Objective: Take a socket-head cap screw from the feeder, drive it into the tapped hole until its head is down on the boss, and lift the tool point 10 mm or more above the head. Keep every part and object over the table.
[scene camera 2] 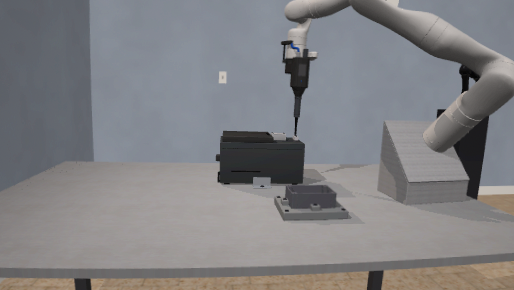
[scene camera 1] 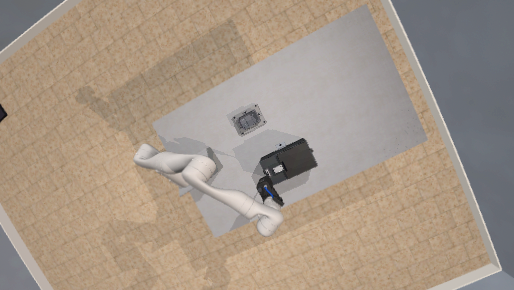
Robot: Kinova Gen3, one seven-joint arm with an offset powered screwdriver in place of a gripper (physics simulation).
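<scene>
The black screw feeder (scene camera 1: pixel 300 159) (scene camera 2: pixel 261 165) stands on the table. My gripper, a black powered screwdriver (scene camera 1: pixel 267 173) (scene camera 2: pixel 295 135), points straight down with its bit tip at the small light pick-up spot on the feeder's top, at its right end in the scene camera 2 view. Whether the tip touches a screw there is too small to tell. A grey housing (scene camera 1: pixel 248 120) (scene camera 2: pixel 310 199) sits on a flat base plate (scene camera 2: pixel 320 216), apart from the feeder. Small bosses (scene camera 2: pixel 315 206) stand beside the housing's wall. Which one has the tapped hole, I cannot tell.
A small light bracket (scene camera 2: pixel 261 182) with a dark spot stands by the feeder's front. The arm's sloped grey pedestal (scene camera 2: pixel 425 170) is at the right in the scene camera 2 view. The grey table (scene camera 1: pixel 350 75) (scene camera 2: pixel 125 235) carries these objects. The arm reaches over the table's edge.
</scene>
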